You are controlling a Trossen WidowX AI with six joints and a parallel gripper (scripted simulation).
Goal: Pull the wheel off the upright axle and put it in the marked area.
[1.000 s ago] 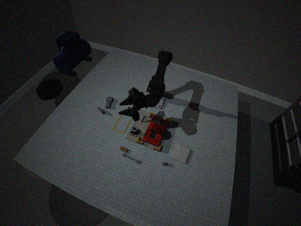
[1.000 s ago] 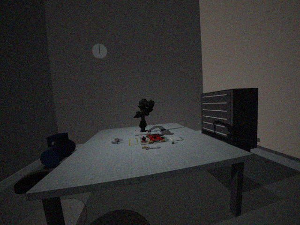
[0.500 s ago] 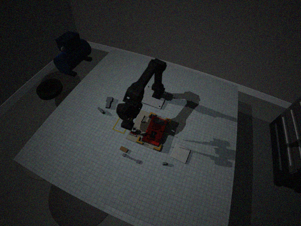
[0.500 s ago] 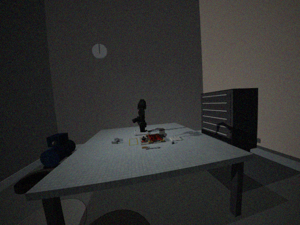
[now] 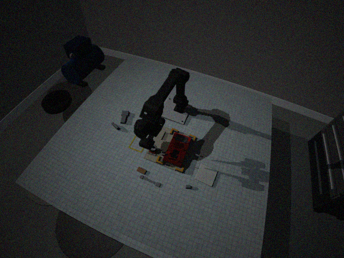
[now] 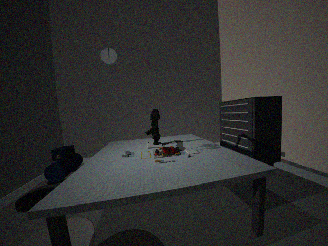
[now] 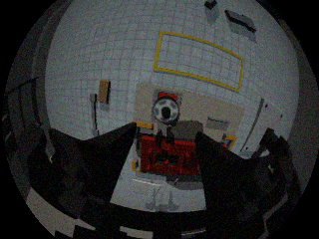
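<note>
My gripper tip is now 70 mm above the wheel. From my gripper tip the other things lie so: grey bar tool 170 mm ahead, 110 mm below, 50 mm to the left; then white plate 320 mm to the left, 110 mm below, 20 mm ahead.
</note>
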